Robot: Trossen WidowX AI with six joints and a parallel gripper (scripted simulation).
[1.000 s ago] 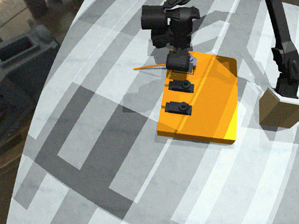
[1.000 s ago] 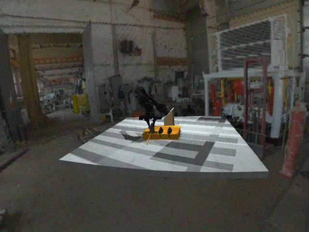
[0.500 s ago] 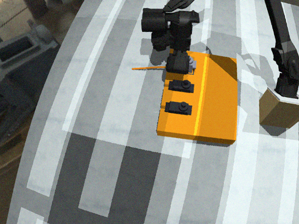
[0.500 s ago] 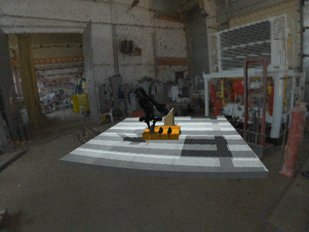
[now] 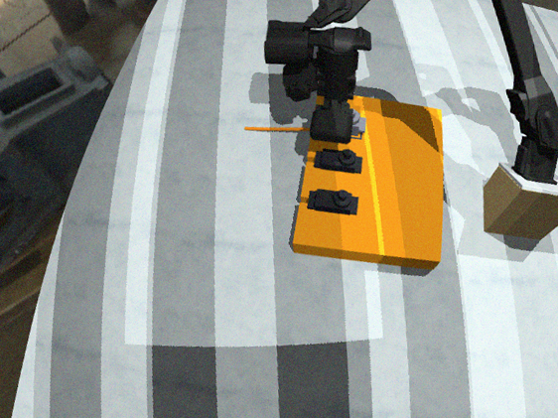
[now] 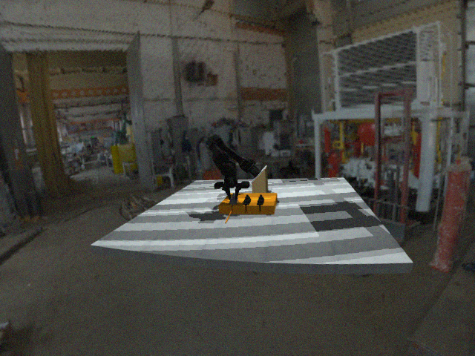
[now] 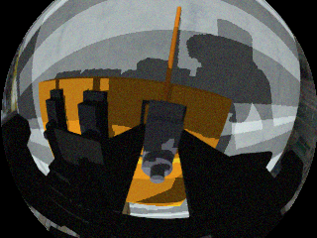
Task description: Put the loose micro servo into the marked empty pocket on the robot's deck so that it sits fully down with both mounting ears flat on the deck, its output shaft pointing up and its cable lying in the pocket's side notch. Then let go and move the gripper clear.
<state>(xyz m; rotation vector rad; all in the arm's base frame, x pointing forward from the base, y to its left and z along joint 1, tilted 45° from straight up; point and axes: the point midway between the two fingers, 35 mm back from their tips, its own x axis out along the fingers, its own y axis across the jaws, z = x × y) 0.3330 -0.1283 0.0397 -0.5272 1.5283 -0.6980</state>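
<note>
Right now the orange deck is 120 mm behind my gripper tip, 80 mm to the left of it and 40 mm below it.
</note>
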